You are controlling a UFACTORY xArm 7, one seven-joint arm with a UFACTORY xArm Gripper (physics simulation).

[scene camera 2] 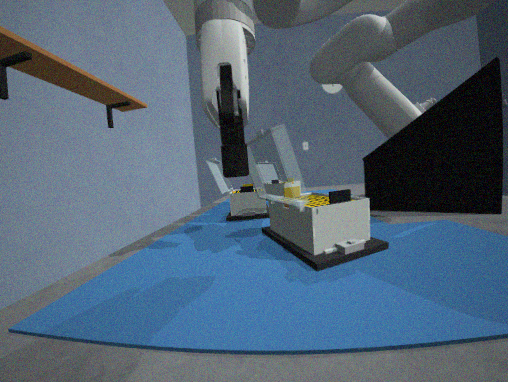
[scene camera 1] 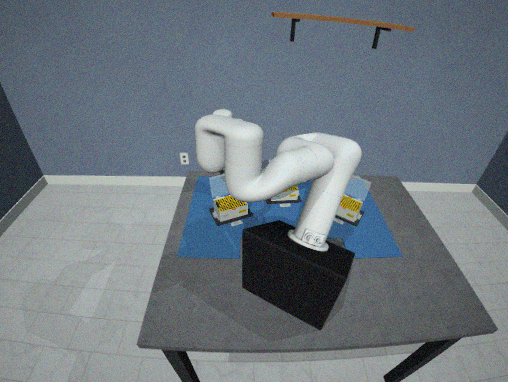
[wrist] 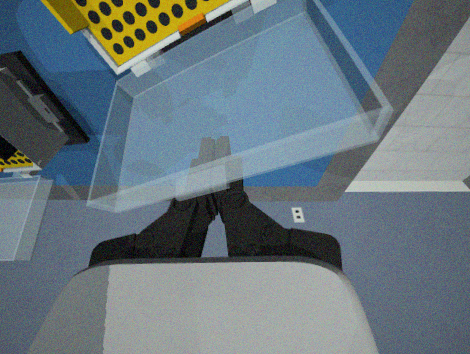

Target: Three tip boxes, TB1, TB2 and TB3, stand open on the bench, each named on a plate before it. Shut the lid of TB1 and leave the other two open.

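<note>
The left box holds yellow racks; its clear lid stands open, tilted back toward the wall. My gripper is shut and empty. Its fingers point down on the wall side of this lid and show through the clear panel in the wrist view; I cannot tell whether they touch it. The middle box and the right box also stand open. The name plates are too small or hidden to read. The arm hides my gripper in scene camera 1.
The boxes stand on dark trays on a blue mat. The middle box's open lid is close by on one side. The wall rises behind the bench, with a wooden shelf. The black base block stands in front.
</note>
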